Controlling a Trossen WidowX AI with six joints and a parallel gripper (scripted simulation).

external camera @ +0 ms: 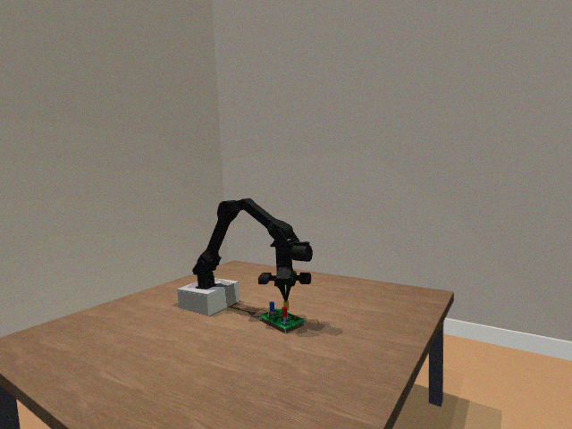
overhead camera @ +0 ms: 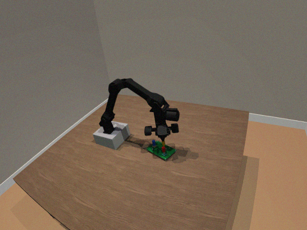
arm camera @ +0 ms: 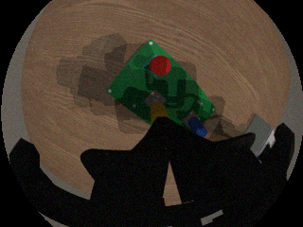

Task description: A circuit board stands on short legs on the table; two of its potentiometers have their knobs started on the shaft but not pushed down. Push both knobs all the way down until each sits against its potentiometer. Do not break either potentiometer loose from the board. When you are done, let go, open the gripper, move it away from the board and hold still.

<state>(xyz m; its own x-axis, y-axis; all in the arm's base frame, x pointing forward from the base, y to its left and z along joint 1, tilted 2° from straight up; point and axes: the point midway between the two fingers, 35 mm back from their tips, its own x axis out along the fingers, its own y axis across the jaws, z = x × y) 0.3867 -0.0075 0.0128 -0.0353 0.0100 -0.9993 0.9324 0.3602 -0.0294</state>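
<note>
Right now my gripper tip is 70 mm past the blue knob, 30 mm above it and 10 mm to the right of it. Round my gripper tip: orange knob: 20 mm below.
</note>
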